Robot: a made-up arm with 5 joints.
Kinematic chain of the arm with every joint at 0, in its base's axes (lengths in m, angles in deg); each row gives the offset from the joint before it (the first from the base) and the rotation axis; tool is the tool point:
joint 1: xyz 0 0 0.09 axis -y
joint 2: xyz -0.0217 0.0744 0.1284 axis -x
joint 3: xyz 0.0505 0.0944 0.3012 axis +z
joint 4: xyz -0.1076 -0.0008 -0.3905 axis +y
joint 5: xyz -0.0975 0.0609 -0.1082 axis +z
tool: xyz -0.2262 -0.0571 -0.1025
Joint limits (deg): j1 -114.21..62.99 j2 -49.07..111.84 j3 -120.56..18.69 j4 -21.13..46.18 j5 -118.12..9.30
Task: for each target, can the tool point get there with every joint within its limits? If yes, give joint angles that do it. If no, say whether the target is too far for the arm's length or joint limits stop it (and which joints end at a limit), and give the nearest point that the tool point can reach.
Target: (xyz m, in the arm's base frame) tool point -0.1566 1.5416 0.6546
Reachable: no: too far | nearest point -0.0841 0.6673 0.3931 | short by 0.915 m
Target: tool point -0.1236 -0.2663 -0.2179
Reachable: yes | joints -86.86 95.97 -83.60 -7.52 -104.18
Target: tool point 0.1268 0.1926 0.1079
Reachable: no: joint limits stop it (at a limit: joint 3, joint 4, joint 5) | nearest point 0.3305 0.2430 0.1367 | short by 0.212 m
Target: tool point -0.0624 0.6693 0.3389
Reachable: yes | joints 22.06 -26.34 -87.01 23.50 -7.40
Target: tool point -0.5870 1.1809 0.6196
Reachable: no: too far | nearest point -0.3250 0.6130 0.3832 | short by 0.669 m
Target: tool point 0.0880 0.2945 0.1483
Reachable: no: joint limits stop it (at a limit: joint 1, joint 4, joint 5) | nearest point 0.2233 0.4354 0.1594 | short by 0.196 m
